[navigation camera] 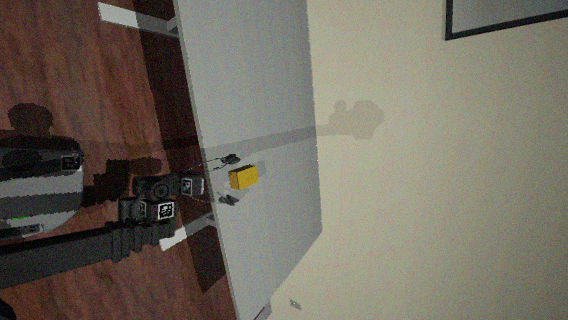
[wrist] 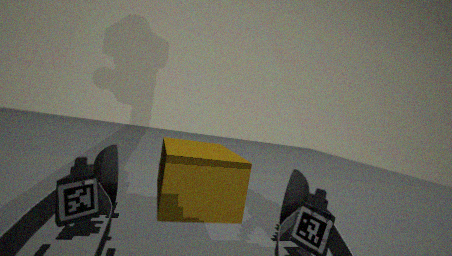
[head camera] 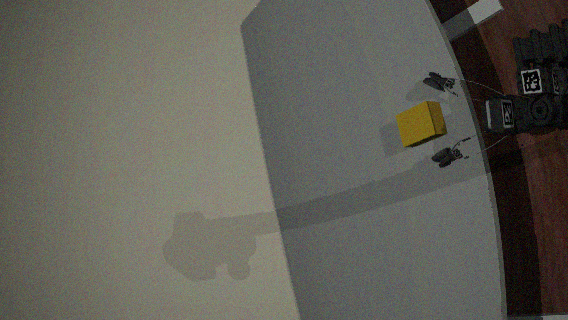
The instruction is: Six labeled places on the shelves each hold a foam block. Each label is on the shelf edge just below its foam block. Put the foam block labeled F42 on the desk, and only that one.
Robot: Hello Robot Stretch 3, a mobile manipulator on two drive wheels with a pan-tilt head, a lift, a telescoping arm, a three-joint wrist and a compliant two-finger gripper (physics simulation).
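A yellow foam block [head camera: 417,124] [navigation camera: 243,177] [wrist: 204,192] rests on the grey desk [head camera: 350,60] [navigation camera: 250,75] [wrist: 40,150], near its front edge. No label shows on it. My gripper [head camera: 445,119] [navigation camera: 229,179] [wrist: 204,177] is open, low over the desk. One finger stands on each side of the block, with a gap between each fingertip and the block in the wrist view. The shelves and their labels do not show in these views.
A pale wall [head camera: 125,100] [navigation camera: 400,200] [wrist: 250,60] rises behind the desk and bears the robot's shadow. A dark-framed picture [navigation camera: 448,20] hangs on it. The reddish wood floor [navigation camera: 65,75] lies in front of the desk, with pale desk legs [navigation camera: 117,15] below the edge.
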